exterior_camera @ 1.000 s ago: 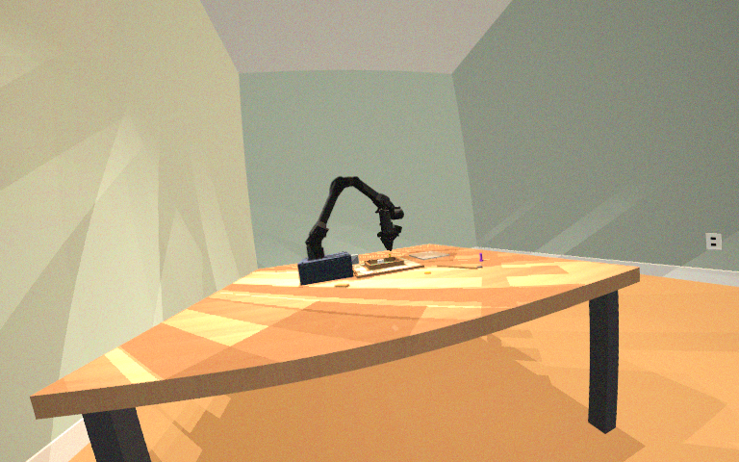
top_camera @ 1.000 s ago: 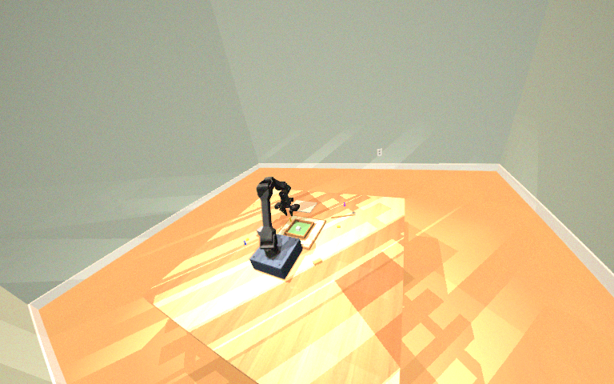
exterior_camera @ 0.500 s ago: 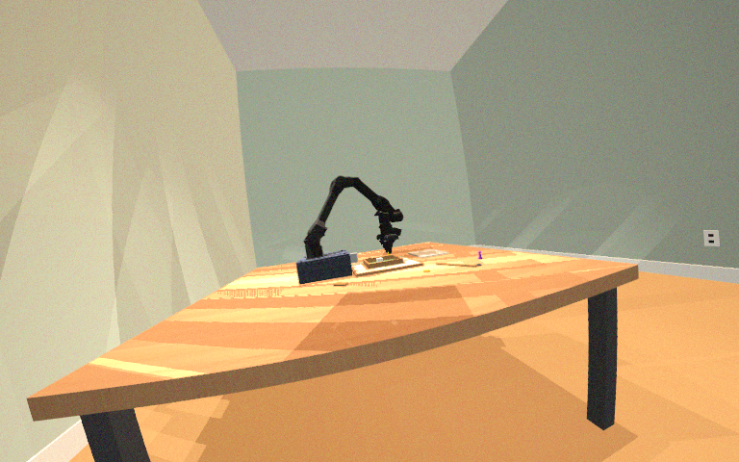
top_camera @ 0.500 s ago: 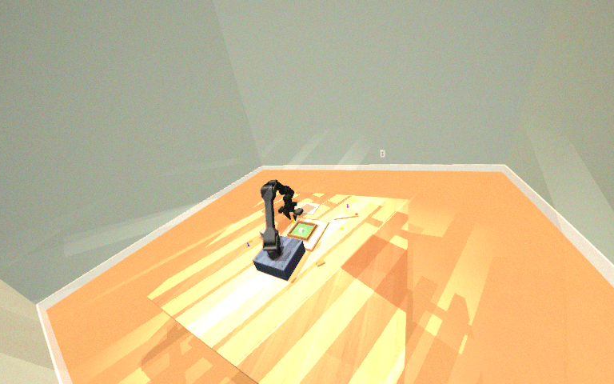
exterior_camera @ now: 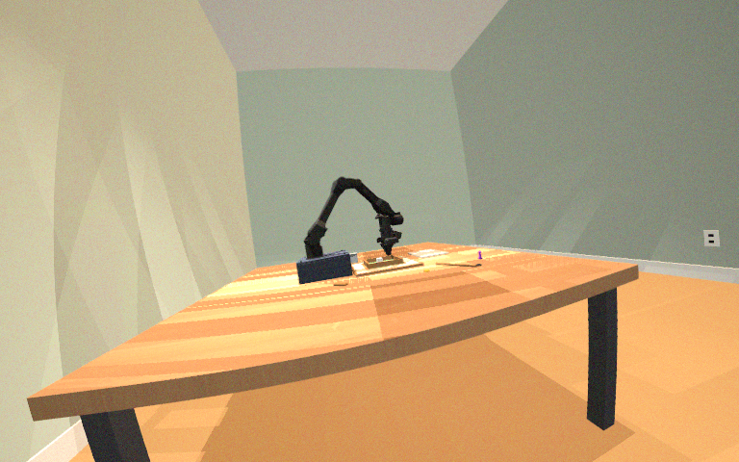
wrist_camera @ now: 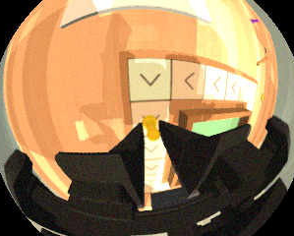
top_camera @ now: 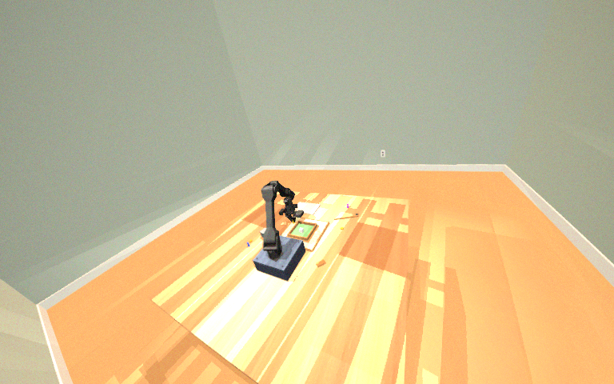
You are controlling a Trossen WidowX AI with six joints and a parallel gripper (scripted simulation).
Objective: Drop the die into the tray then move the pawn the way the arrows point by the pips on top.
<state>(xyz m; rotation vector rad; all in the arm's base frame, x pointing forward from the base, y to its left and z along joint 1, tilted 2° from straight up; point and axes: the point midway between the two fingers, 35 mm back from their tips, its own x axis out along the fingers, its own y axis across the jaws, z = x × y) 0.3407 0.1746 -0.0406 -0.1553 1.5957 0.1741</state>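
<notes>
My gripper tip is 120 mm to the left of the white die and 60 mm past it. The rest, counted from my gripper tip: green dice tray: 120 mm to the right, 50 mm behind, 10 mm below; then yellow pawn: 10 mm above; then white sheet: 210 mm ahead, 50 mm to the left, 20 mm below.
</notes>
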